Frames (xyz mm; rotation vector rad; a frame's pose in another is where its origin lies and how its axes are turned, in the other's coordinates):
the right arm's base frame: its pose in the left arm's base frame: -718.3 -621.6 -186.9 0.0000 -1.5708 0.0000
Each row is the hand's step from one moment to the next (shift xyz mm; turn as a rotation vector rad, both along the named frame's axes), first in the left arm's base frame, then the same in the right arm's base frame.
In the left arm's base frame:
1: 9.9 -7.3 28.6 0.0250 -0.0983 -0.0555
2: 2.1 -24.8 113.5 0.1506 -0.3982 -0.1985
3: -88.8 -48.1 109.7 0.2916 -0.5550 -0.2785
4: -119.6 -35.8 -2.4 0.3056 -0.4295 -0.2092
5: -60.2 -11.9 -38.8 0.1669 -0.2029 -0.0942
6: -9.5 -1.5 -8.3 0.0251 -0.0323 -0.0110
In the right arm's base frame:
1: 28.6 -7.3 -9.9 -0.0555 -0.0983 -0.0250
2: 113.5 -24.8 -2.1 -0.1985 -0.3982 -0.1506
3: 109.7 -48.1 88.8 -0.2785 -0.5550 -0.2916
4: -2.4 -35.8 119.6 -0.2092 -0.4295 -0.3056
5: -38.8 -11.9 60.2 -0.0942 -0.2029 -0.1669
6: -8.3 -1.5 9.5 -0.0110 -0.0323 -0.0251

